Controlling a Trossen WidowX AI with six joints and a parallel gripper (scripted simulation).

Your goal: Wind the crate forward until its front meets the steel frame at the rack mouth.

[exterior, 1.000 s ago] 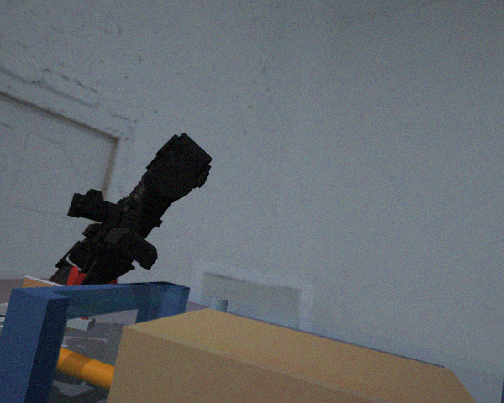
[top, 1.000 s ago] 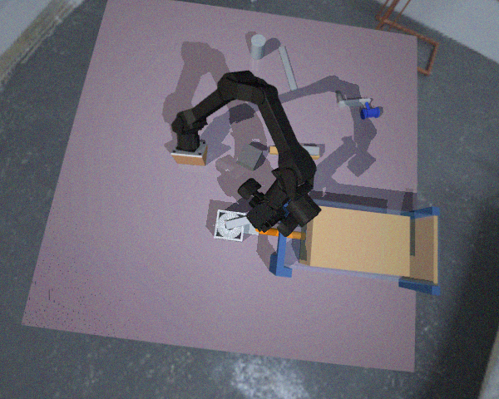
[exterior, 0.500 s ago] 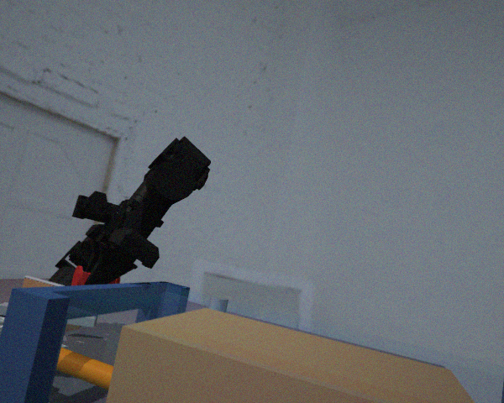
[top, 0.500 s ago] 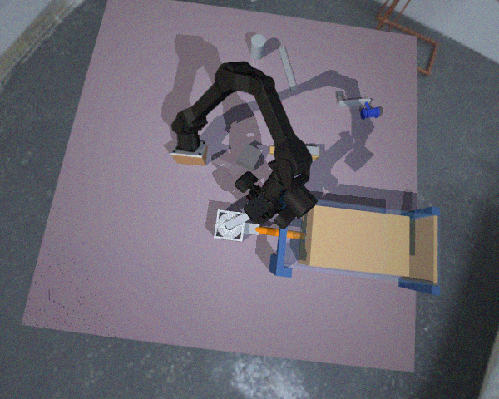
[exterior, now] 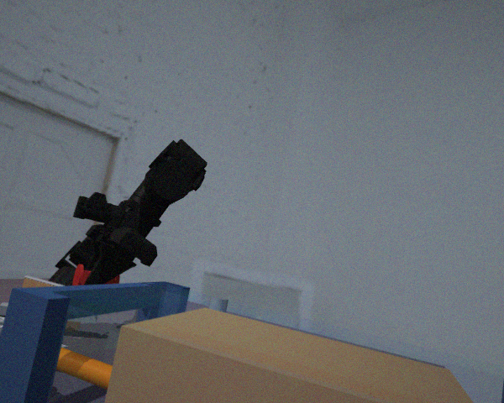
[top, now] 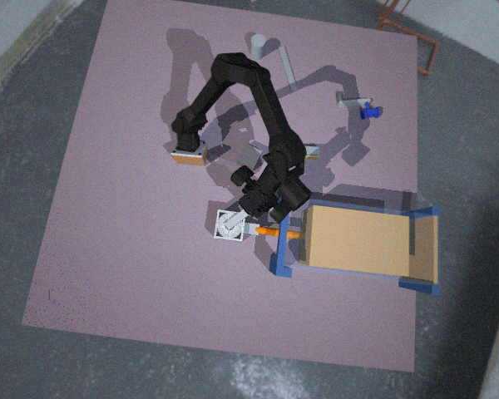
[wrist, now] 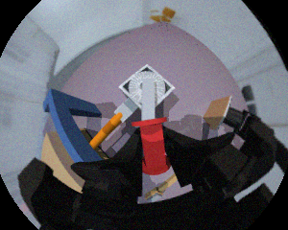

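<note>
Now: the red-knobbed crank handle 30 mm below my gripper tip, 20 mm to the right of it and 20 mm behind it. From my gripper tip the other things lie so: red knob (10 mm to the left, 10 mm ahead); then blue steel frame (100 mm ahead, 50 mm to the right, 30 mm below); then grey block (200 mm to the left, 110 mm below, 40 mm behind).
</note>
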